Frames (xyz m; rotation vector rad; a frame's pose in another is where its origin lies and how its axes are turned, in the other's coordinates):
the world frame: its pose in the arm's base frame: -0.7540 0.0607 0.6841 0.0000 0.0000 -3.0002
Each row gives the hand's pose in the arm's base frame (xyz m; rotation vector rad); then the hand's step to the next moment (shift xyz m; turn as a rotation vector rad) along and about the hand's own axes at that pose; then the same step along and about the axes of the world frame.
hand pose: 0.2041 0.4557 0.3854 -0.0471 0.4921 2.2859
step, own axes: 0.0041 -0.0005 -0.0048 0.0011 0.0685 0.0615
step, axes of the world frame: 0.0028 -0.0018 -0.0054 0.0445 0.0132 0.0795
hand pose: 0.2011 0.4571 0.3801 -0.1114 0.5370 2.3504
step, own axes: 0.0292 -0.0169 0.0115 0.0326 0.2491 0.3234
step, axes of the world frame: 0.0047 -0.0353 -0.0020 0.1676 -0.0122 0.3735
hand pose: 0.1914 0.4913 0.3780 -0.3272 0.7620 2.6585
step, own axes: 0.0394 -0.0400 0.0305 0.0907 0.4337 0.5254
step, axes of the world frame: 0.0152 -0.0618 -0.0057 0.3194 -0.0136 0.6084
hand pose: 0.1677 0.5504 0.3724 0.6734 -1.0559 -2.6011
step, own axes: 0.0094 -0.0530 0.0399 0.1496 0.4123 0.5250
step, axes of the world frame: 0.0230 -0.0610 -0.0154 0.3718 -0.0126 0.5741
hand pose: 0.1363 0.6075 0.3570 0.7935 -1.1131 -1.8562
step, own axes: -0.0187 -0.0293 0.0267 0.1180 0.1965 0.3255
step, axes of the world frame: 0.0173 -0.0379 -0.0135 0.2618 -0.0067 0.2998
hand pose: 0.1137 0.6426 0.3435 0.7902 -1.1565 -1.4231
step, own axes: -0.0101 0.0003 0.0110 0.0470 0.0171 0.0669
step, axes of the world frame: 0.0063 -0.0133 0.0023 0.0690 0.0203 0.0426
